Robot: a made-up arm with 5 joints.
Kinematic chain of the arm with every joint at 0, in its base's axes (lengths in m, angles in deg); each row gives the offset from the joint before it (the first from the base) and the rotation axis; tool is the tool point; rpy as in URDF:
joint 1: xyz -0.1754 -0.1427 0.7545 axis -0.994 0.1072 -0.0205
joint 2: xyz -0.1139 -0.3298 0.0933 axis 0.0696 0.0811 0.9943
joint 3: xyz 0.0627 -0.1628 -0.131 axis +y
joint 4: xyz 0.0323 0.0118 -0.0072 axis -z
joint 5: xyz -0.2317 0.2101 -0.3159 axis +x
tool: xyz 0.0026 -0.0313 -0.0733 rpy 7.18 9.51 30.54
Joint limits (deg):
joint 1: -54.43..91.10
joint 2: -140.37..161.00
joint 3: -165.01..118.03
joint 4: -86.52..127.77
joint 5: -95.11..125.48
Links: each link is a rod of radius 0.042 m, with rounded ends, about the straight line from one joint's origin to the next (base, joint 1, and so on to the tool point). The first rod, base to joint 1, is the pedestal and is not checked.
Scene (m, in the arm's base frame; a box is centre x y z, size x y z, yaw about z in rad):
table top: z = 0
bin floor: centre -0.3 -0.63 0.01 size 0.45 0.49 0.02 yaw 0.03
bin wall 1: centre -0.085 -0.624 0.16 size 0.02 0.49 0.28 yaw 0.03
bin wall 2: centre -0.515 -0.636 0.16 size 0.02 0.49 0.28 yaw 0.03
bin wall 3: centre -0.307 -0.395 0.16 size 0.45 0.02 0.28 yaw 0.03
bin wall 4: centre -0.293 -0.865 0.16 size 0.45 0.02 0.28 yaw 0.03
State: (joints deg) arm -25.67 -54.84 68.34 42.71 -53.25
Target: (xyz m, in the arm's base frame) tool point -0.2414 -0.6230 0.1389
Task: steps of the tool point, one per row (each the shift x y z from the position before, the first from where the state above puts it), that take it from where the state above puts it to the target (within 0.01 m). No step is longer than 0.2 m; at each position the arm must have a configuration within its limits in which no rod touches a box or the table.
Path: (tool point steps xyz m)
1: 0.0493 -0.0469 -0.0688
2: 0.0426 -0.0990 -0.0453
3: 0.0312 -0.1352 0.0035
4: 0.0169 -0.1444 0.0687
5: -0.0089 -0.0328 -0.0432
6: -0.0251 -0.0231 -0.0499
7: 0.0055 -0.0226 -0.1027
8: 0.0004 -0.0002 -0.1044
9: -0.0059 0.0228 -0.1010

